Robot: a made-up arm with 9 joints. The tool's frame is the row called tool.
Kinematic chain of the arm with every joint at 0, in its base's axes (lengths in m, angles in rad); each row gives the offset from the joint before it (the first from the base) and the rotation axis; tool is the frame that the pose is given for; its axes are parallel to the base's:
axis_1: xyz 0 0 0.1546 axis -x
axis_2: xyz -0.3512 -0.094 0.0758 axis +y
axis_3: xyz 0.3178 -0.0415 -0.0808 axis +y
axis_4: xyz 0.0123 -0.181 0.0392 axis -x
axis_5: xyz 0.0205 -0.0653 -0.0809 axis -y
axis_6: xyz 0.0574 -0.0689 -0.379 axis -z
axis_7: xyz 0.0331 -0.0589 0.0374 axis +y
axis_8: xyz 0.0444 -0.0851 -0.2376 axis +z
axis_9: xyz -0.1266 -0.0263 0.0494 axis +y
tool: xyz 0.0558 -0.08 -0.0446
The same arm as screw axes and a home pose.
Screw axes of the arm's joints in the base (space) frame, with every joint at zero. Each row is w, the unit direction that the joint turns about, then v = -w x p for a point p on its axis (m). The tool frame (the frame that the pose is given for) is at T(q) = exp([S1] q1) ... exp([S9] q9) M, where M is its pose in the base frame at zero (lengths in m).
S1 = (-1, 0, 0, 0.0000, -0.1546, 0.0000)
S2 = (0, 1, 0, -0.2304, 0.0000, -0.3512)
S3 = (0, 1, 0, -0.1496, 0.0000, -0.0334)
S4 = (-1, 0, 0, 0.0000, -0.1888, -0.3165)
S5 = (0, -1, 0, 0.1079, 0.0000, 0.0006)
S6 = (0, 0, -1, 0.4507, 0.0568, 0.0000)
S7 = (0, 1, 0, 0.2337, 0.0000, 0.0899)
S8 = (0, 0, 1, -0.5947, -0.1343, 0.0000)
S9 = (0, 1, 0, 0.4219, 0.0000, 0.0077)
M =
1 0 0 0.0635
0 1 0 -0.7010
0 0 1 -0.4665
0 0 0 1

